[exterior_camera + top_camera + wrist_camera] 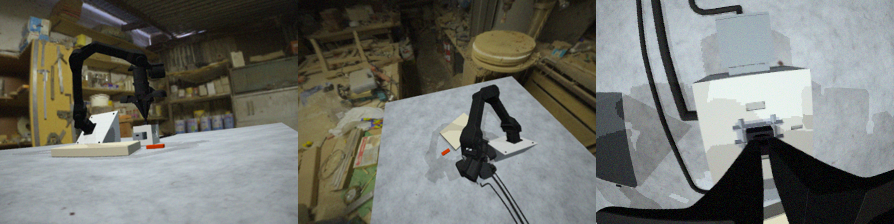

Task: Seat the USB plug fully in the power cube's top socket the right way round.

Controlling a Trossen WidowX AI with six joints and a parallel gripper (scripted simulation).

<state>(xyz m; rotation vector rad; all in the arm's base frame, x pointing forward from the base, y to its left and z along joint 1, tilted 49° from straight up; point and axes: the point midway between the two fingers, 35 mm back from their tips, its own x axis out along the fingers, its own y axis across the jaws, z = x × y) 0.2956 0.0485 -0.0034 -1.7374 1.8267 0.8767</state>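
My gripper tip is now 2 cm above the USB plug. From my gripper tip the other things lie so: flat beige board 4 cm behind, 25 cm to the right, 9 cm below; then orange block 11 cm ahead, 15 cm to the right, 10 cm below; then grey socket 4 cm below.
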